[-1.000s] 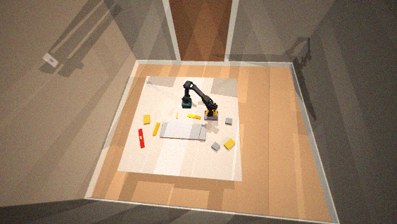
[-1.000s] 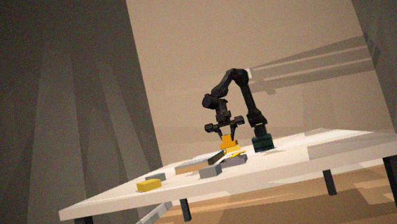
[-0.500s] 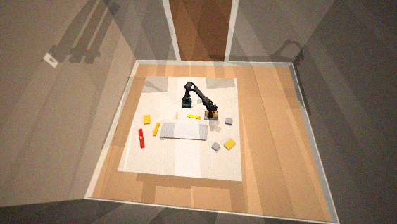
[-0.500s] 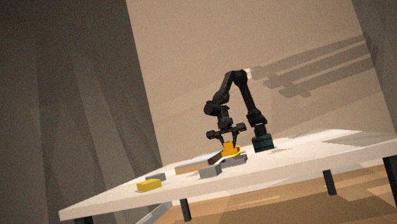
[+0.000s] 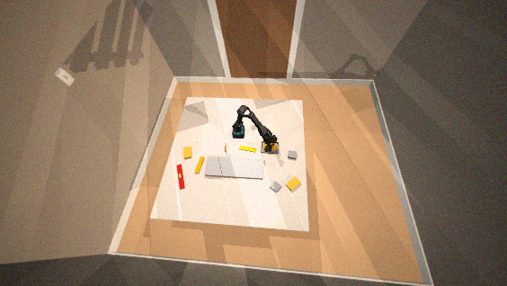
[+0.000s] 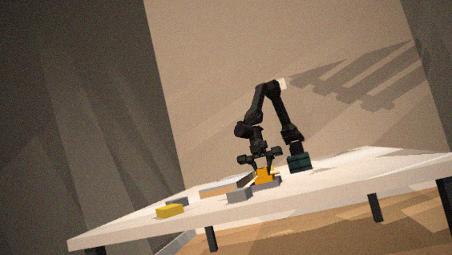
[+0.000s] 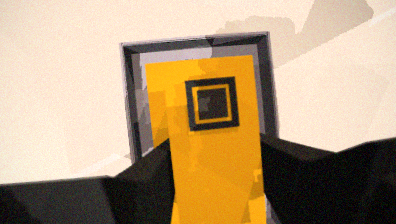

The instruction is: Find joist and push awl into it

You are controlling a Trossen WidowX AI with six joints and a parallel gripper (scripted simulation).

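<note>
Right now my gripper tip is 1 cm to the right of the stud finder and 2 cm below it. Also, from my gripper tip: red bar (33 cm ahead, 81 cm to the right, 3 cm below); awl (5 cm ahead, 43 cm to the right, 4 cm below); grey tray (1 cm to the right, 3 cm below).
</note>
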